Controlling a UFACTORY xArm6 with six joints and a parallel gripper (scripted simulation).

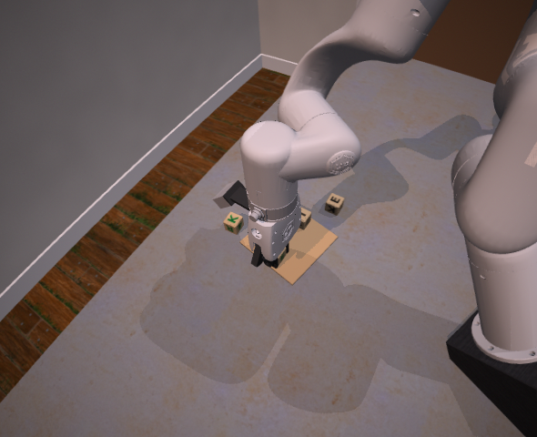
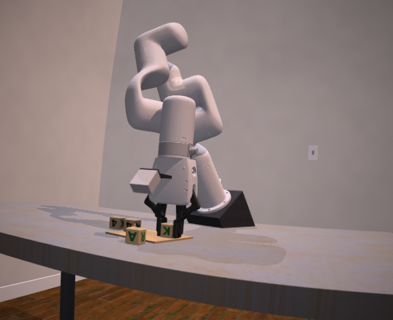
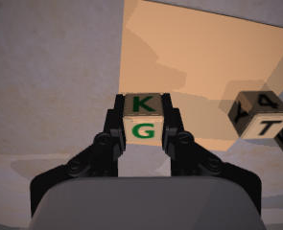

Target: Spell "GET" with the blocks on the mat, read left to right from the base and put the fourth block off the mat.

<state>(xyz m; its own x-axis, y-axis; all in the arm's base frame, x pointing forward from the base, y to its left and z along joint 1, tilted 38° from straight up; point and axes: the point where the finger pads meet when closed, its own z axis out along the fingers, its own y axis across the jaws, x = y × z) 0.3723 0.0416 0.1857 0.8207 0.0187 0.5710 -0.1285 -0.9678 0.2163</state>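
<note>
The G block lies 10 mm below my hand. Also, from my hand: tan mat (10 mm behind, 50 mm to the right, 20 mm below); E block (60 mm behind, 160 mm to the right, 10 mm below); T block (20 mm behind, 100 mm to the right, 10 mm below).
</note>
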